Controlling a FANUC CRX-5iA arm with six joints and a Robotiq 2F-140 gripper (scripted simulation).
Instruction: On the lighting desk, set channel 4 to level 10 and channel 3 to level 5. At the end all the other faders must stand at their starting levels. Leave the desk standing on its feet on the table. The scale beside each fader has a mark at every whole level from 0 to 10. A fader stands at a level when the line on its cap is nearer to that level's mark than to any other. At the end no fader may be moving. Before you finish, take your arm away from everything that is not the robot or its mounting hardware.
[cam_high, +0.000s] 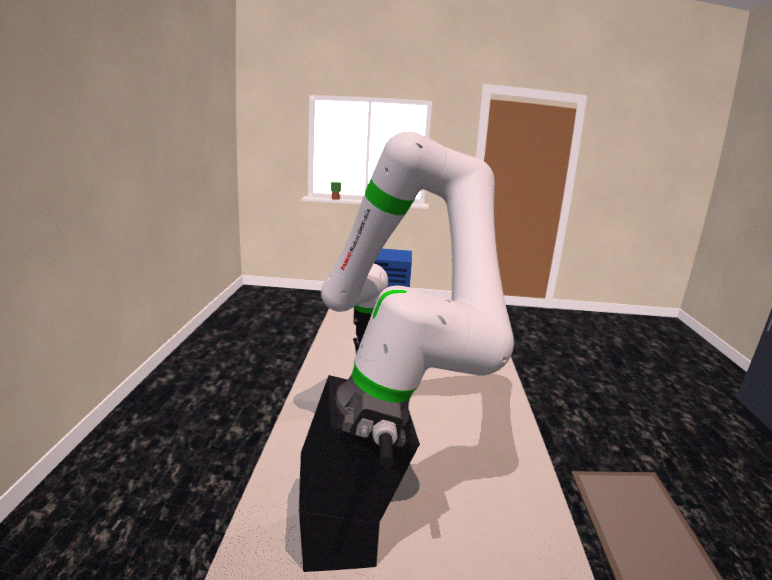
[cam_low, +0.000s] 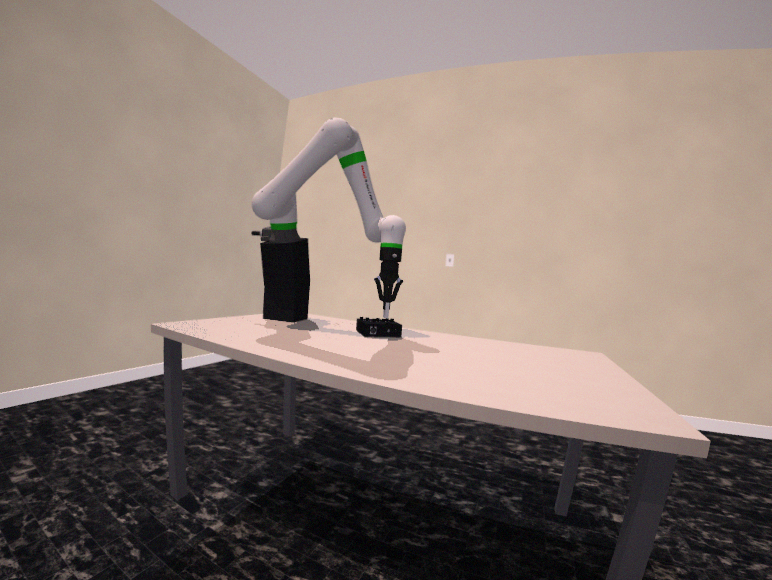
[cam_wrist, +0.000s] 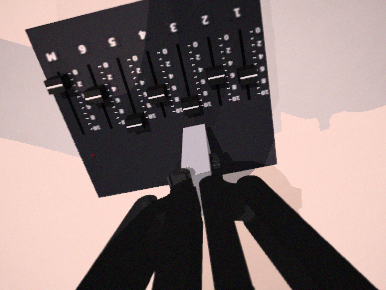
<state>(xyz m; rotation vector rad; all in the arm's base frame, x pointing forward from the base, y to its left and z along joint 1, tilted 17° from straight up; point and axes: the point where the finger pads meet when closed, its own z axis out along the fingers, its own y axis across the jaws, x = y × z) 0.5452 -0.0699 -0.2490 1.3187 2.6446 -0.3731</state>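
Right now my hand is 4 cm above the channel 3 fader cap, 2 cm to the right of it and 1 cm past it. The rest, counted from my hand: channel 5 fader cap 5 cm behind, 4 cm below, 1 cm to the right; then channel 4 fader cap 4 cm below, 4 cm behind, 2 cm to the left; then channel 2 fader cap 5 cm to the left, 4 cm below, 1 cm behind.
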